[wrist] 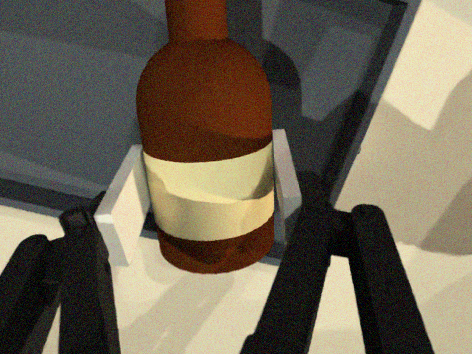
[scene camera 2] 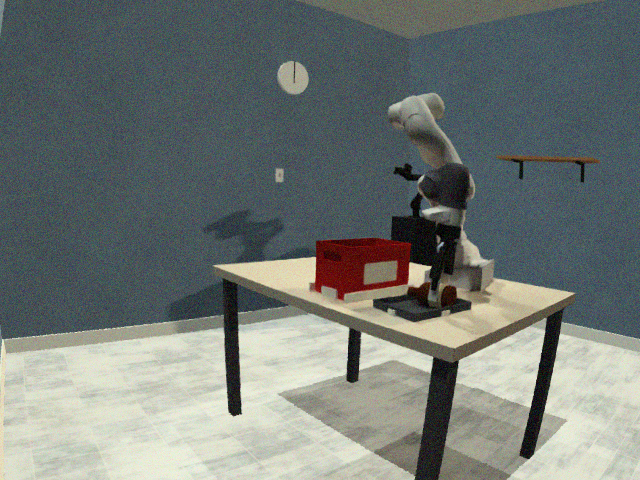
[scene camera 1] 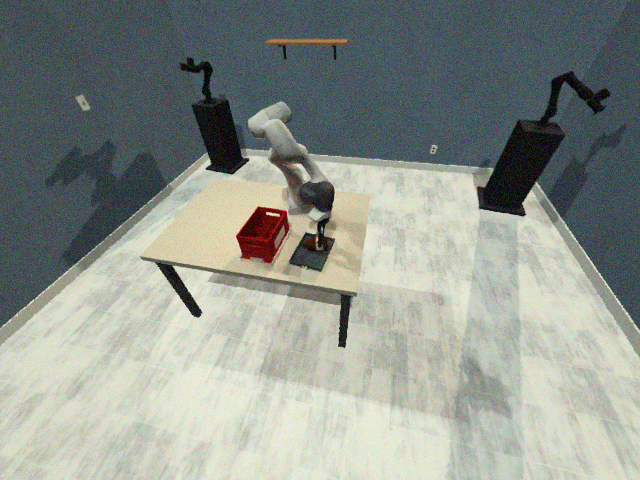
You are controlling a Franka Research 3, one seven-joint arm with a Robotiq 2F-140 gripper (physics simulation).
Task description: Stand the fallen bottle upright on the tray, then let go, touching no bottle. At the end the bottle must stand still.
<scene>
In view: my gripper (scene camera 2: 437, 297) and a brown bottle (scene camera 2: 447, 295).
The brown bottle is seen too in the wrist view (wrist: 204, 105). My gripper is seen too in the wrist view (wrist: 210, 159).
</scene>
